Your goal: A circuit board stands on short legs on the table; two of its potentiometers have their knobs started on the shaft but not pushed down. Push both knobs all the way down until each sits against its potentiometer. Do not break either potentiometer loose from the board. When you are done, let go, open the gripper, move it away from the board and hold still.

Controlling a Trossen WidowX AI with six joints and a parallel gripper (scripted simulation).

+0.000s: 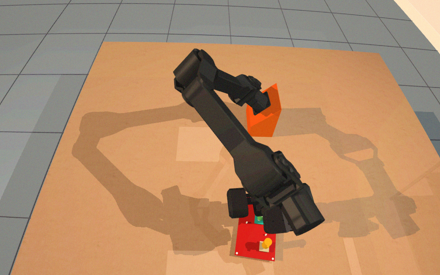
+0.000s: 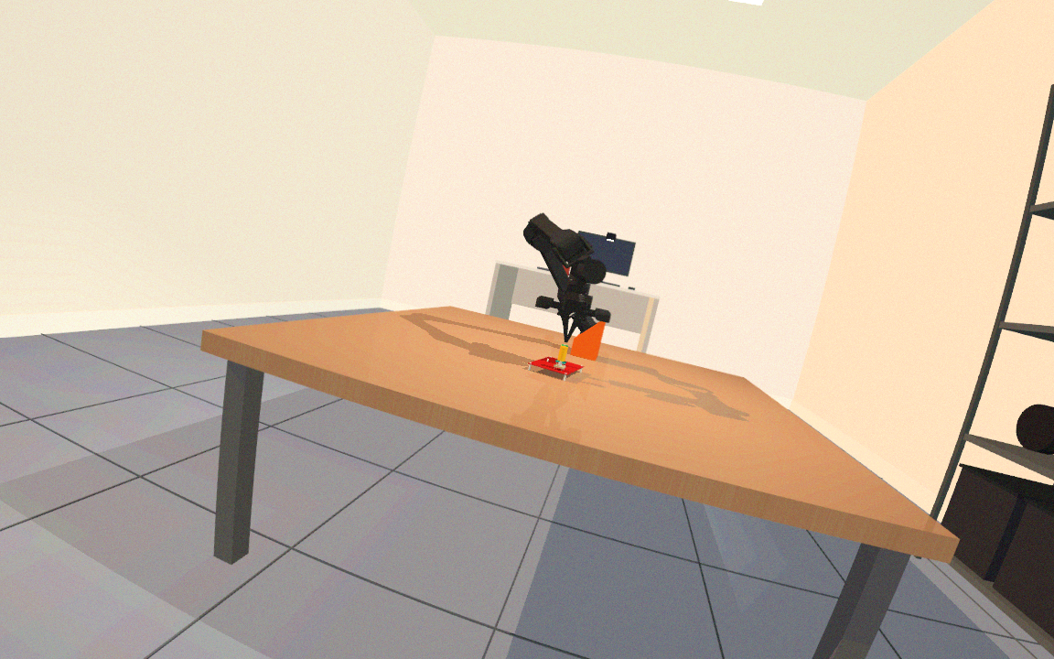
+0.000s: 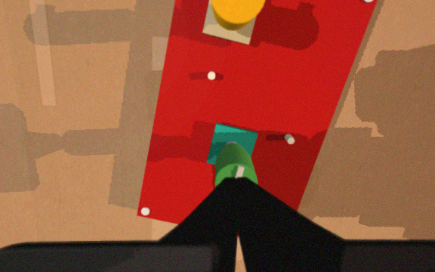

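The green knob is 20 mm below my gripper tip. The rest, counted from my gripper tip: yellow knob: 70 mm ahead, 20 mm below.
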